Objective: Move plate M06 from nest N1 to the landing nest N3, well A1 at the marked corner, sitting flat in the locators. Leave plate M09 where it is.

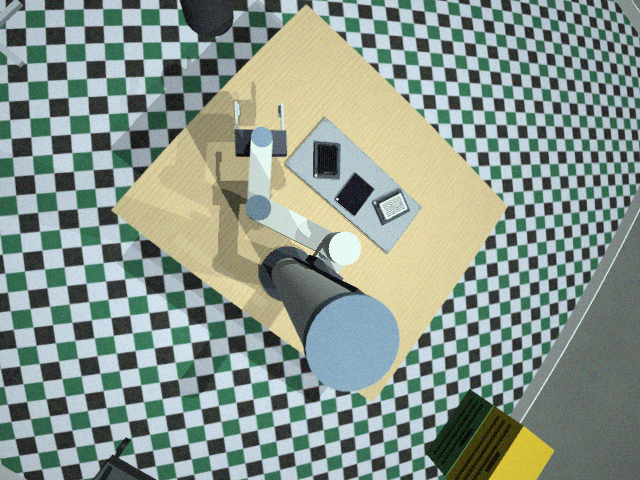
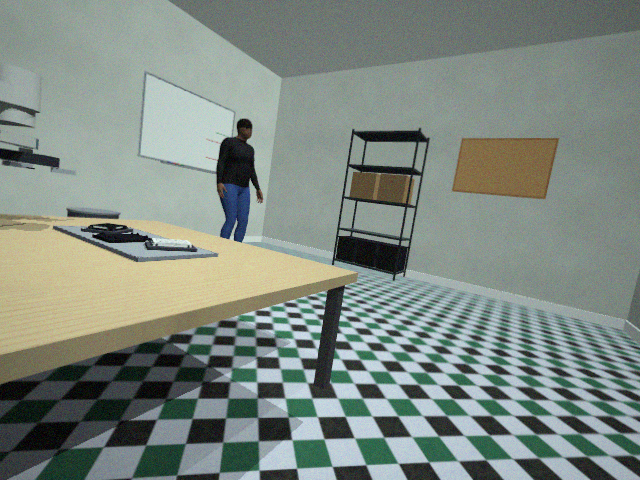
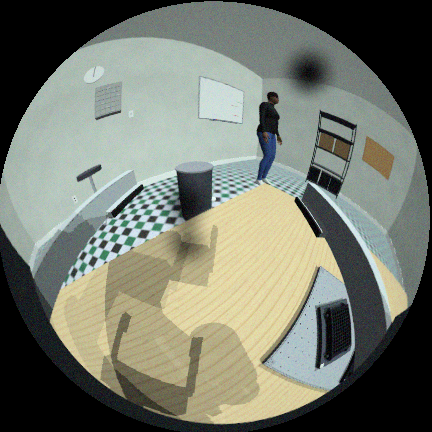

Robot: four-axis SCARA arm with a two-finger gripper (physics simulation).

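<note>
A black plate with a grid of wells (image 1: 327, 159) (image 3: 341, 329) sits in a dark nest at one end of the grey board (image 1: 385, 241) (image 2: 133, 254) (image 3: 299, 351). A white plate (image 1: 392, 206) (image 2: 170, 242) sits in a nest at the other end. Between them is a black rectangular item (image 1: 354, 194) (image 2: 121, 237); I cannot tell whether it is a bare nest or holds a plate. Plate and nest labels are not readable. My gripper (image 1: 258, 107) (image 3: 216, 178) is open and empty, raised above the table beside the board, on the black welled plate's side.
The arm's links (image 1: 297, 225) reach over the wooden table (image 1: 439, 170) (image 2: 248, 279) (image 3: 250, 240) from the thick column (image 1: 352, 342). A dark bin (image 1: 209, 15) (image 3: 195, 192) stands beyond the table edge. A person (image 2: 237, 170) (image 3: 268, 130) stands beyond the table, left of a shelf rack (image 2: 390, 136).
</note>
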